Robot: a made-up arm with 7 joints. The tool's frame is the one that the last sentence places.
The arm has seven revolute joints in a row. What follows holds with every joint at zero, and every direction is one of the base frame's. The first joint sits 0.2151 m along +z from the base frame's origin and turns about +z. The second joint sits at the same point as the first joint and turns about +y. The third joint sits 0.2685 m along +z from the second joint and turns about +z. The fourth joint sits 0.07 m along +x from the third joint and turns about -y. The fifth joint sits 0.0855 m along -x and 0.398 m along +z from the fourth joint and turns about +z. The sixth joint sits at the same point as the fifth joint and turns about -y. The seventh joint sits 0.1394 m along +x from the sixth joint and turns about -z. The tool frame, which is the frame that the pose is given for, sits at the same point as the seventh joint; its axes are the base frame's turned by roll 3.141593, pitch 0 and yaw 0 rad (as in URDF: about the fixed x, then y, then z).
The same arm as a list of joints. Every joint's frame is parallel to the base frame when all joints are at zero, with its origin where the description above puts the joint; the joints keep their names.
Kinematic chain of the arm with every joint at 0, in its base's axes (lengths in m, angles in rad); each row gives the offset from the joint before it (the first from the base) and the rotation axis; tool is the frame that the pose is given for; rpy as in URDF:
joint 1: xyz 0 0 0.2151 axis +z
joint 2: xyz 0 0 0 axis +y
joint 3: xyz 0 0 0.2685 axis +z
joint 4: xyz 0.07 0 0 axis -y
joint 5: xyz -0.0855 0 0.398 axis +z
joint 6: xyz 0 0 0 axis -y
joint 7: xyz 0.1394 0 0 axis -z
tool: xyz 0 0 0 rpy -3.1416 0 0

